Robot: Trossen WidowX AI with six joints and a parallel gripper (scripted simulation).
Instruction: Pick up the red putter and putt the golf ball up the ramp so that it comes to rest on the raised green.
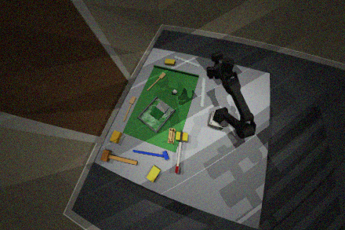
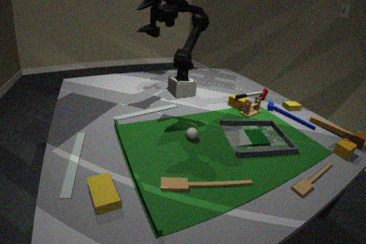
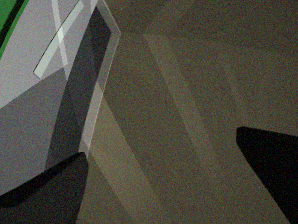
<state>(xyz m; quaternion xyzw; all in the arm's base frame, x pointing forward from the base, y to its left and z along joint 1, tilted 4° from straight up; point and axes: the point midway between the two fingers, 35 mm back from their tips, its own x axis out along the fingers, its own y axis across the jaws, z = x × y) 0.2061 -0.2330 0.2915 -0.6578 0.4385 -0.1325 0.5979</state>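
Now: gripper tip 610 mm to the right of the red putter, 340 mm above it and 70 mm past it. Also, from my gripper tip: blue putter 730 mm to the left, 370 mm below, 120 mm ahead; then white golf ball 360 mm below, 220 mm ahead, 180 mm to the left.
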